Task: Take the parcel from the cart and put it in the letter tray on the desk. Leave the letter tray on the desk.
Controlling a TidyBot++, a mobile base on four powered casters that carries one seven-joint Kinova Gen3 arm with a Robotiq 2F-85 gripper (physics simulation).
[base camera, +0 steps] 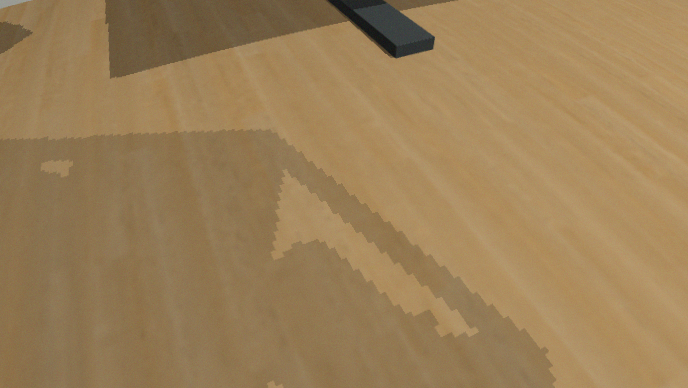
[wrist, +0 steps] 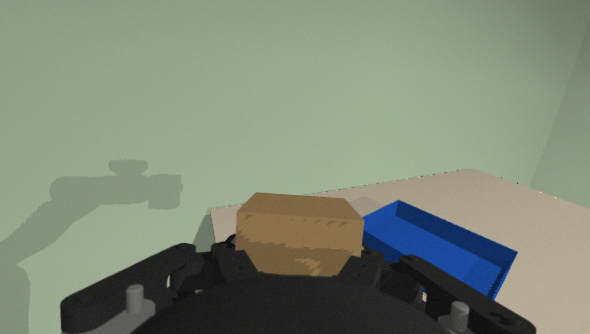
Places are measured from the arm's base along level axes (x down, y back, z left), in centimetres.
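Pixels of known places: gripper, fingertip midpoint: (wrist: 296,244).
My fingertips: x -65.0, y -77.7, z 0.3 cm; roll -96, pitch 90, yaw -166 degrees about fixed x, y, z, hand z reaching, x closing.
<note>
For each thing: its middle in the pictures, then the offset to it from my fingertips. Level surfaces: height alone.
- parcel, body centre: (wrist: 295,277) dz +0.0, dx +0.4, dy +2.7 cm
- letter tray, body centre: (wrist: 428,247) dz -36.5, dx +29.4, dy -38.8 cm
- desk, its level: dx +32.7 cm
- wooden floor, its level: dx +104.7 cm
My gripper (wrist: 296,244) is shut on the parcel (wrist: 300,237), a brown box held between the fingertips at the lower middle of the wrist view. The letter tray (wrist: 435,245), blue and open-topped, rests on the desk (wrist: 550,250) to the right of the parcel in that view. The parcel and the right finger cover part of the tray's left side. The desk is a pale beige top whose far edge runs behind the parcel. The parcel and the tray appear apart. The cart does not show in either view.
A pale green wall (wrist: 300,100) stands behind the desk, with a shadow of the arm on its left part. In the base camera view, a dark flat bar (base camera: 395,30) lies at the top over the wooden floor (base camera: 550,175), which has broad shadows.
</note>
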